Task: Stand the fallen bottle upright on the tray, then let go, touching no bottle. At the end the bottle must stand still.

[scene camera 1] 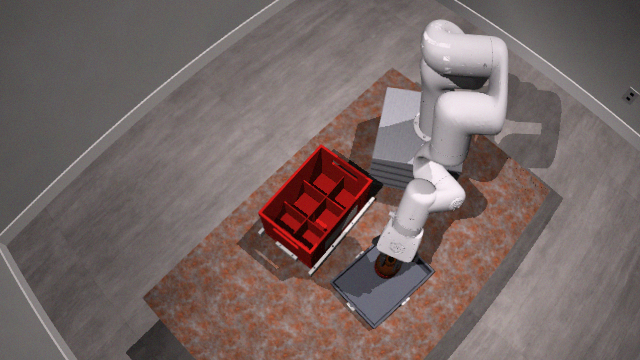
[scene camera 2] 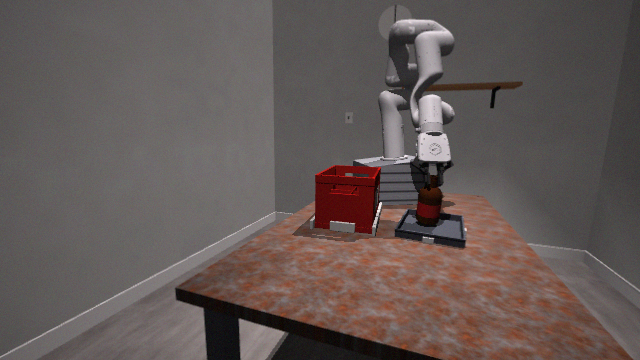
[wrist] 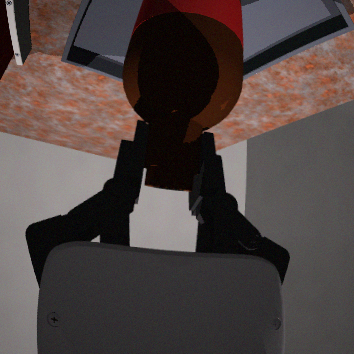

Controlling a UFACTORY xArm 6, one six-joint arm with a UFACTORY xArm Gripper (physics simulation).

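Places are measured from the arm's base along level axes (x ahead, y left, z up), in metres.
Where they show: gripper, fingertip midpoint: (scene camera 1: pixel 388 265) (scene camera 2: pixel 433 185) (wrist: pixel 170 141); arm's base, link origin: (scene camera 2: pixel 394 158).
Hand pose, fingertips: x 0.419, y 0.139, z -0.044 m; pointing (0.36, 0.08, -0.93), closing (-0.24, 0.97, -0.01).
Things, the pixels of their top centre, and the offset from my fingertips.
- brown bottle with a red label, top centre: (wrist: pixel 169 187) (scene camera 1: pixel 392 255) (scene camera 2: pixel 432 174) dz +0.032, dx -0.020, dy -0.005 m
- red crate with compartments, top centre: (scene camera 1: pixel 315 196) (scene camera 2: pixel 351 170) dz +0.032, dx -0.023, dy -0.272 m
The brown bottle with a red label (scene camera 1: pixel 385 269) (scene camera 2: pixel 429 207) (wrist: pixel 182 65) is nearly upright, with a slight lean to the right in scene camera 2. Its base is low over or on the back part of the grey tray (scene camera 1: pixel 372 302) (scene camera 2: pixel 450 231) (wrist: pixel 285 35); I cannot tell whether it touches the tray floor. My gripper (scene camera 2: pixel 434 182) (wrist: pixel 170 141) is shut on the bottle's neck from above and behind, with one black finger on each side. In scene camera 1 the gripper body hides the fingertips.
A red crate with compartments (scene camera 1: pixel 311 252) (scene camera 2: pixel 347 207) stands beside the tray, to its left in both scene views. White strips lie along the crate's base. The robot's grey stepped pedestal (scene camera 1: pixel 400 125) (scene camera 2: pixel 398 185) stands behind the tray and crate.
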